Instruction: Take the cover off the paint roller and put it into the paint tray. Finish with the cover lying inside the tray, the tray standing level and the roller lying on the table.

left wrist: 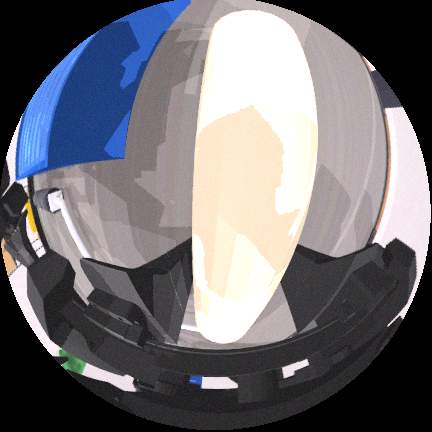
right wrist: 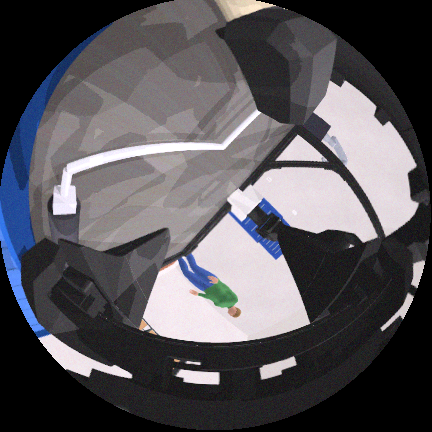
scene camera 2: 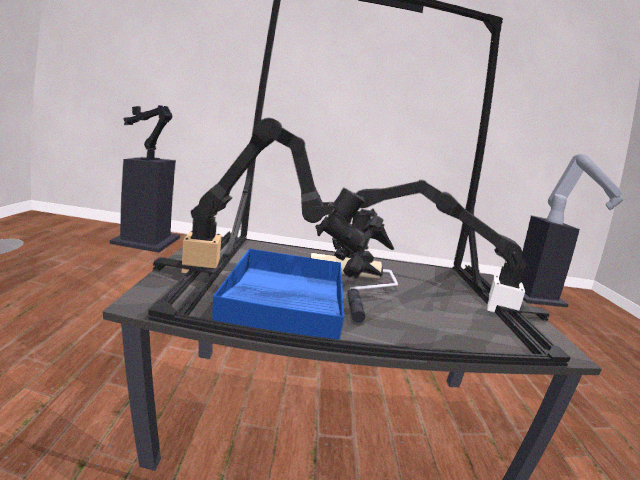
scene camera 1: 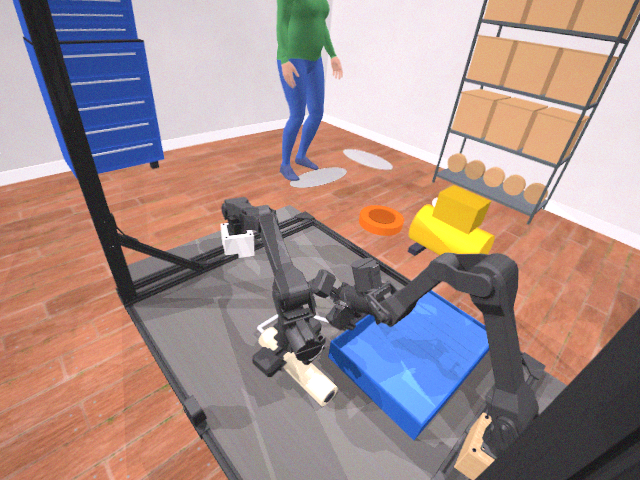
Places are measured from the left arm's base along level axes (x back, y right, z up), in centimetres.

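Where they show: left gripper, fingertip midpoint: (scene camera 1: 287,361); right gripper, fingertip midpoint: (right wrist: 225,234) (scene camera 2: 387,262); left arm's base, origin of the base link: (right wrist: 251,209) (scene camera 2: 509,283) (scene camera 1: 236,229); right arm's base, origin of the base link: (scene camera 2: 202,237) (scene camera 1: 500,446).
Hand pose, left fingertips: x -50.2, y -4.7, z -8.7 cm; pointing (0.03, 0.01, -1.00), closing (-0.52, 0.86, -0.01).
Each offset is from my left fingertips to the centre of the thing. "pt": to the spot under its first point. Level surfaces: height alone.
The cream roller cover @[dx -3.0, dy -1.4, dz +2.7 cm] (scene camera 1: 315,383) (left wrist: 250,175) is held low at the table, left of the blue tray in scene camera 1. The roller's white wire frame (scene camera 1: 266,324) (right wrist: 150,148) runs to the cover's far end; where they meet is partly hidden. Its dark handle @[pt dx +10.6, dy -30.1, dz +3.2 cm] (scene camera 2: 356,304) (right wrist: 65,227) lies beside the tray. My left gripper (left wrist: 233,240) is shut on the cover, one finger on each side. My right gripper (scene camera 1: 329,301) (right wrist: 225,234) is open and empty above the wire frame, by the tray's corner. The blue paint tray @[dx -7.4, dy -33.5, dz +3.2 cm] (scene camera 1: 372,392) (scene camera 2: 279,320) (left wrist: 95,115) stands level.
The two arms' grippers are close together and overlap in scene camera 2. The dark table @[dz +0.0 cm] (scene camera 2: 429,330) has a black frame rail (scene camera 2: 372,351) along its edge and a black upright (scene camera 2: 483,129). An orange ring (scene camera 1: 366,223) lies on the floor beyond the table.
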